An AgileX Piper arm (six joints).
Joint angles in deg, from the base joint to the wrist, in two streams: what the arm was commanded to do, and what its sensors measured. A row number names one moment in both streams.
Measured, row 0:
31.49 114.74 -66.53 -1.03 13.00 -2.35
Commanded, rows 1 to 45:
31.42 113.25 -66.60 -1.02 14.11 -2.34
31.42 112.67 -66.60 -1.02 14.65 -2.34
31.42 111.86 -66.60 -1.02 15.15 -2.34
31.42 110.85 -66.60 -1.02 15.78 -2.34
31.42 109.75 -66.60 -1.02 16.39 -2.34
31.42 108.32 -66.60 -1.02 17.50 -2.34
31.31 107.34 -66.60 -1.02 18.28 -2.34
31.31 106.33 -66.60 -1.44 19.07 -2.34
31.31 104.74 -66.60 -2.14 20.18 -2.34
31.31 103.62 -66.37 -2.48 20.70 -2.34
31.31 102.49 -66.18 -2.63 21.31 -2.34
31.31 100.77 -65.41 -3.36 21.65 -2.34
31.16 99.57 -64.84 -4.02 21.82 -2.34
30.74 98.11 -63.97 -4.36 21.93 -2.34
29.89 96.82 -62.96 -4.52 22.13 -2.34
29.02 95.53 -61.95 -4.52 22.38 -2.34
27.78 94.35 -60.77 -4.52 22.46 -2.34
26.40 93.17 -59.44 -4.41 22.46 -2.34
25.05 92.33 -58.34 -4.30 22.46 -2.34
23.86 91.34 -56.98 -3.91 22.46 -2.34
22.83 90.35 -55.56 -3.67 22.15 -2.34
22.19 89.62 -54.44 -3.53 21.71 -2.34
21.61 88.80 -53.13 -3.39 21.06 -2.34
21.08 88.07 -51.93 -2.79 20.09 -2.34
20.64 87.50 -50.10 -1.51 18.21 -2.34
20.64 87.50 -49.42 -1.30 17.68 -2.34
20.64 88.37 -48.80 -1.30 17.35 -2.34
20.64 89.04 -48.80 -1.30 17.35 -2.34
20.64 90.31 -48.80 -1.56 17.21 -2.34
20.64 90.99 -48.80 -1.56 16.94 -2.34
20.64 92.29 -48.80 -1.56 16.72 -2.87
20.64 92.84 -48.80 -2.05 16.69 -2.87
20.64 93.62 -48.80 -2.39 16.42 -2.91
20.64 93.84 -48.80 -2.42 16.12 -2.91
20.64 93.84 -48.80 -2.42 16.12 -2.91
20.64 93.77 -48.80 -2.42 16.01 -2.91
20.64 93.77 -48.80 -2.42 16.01 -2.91
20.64 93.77 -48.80 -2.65 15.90 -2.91
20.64 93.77 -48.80 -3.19 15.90 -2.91
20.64 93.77 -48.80 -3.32 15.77 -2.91
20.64 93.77 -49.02 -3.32 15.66 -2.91
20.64 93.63 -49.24 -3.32 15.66 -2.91
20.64 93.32 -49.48 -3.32 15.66 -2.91
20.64 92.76 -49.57 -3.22 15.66 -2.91
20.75 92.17 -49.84 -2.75 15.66 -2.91
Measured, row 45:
21.02 93.74 -49.13 -2.58 16.68 -2.57
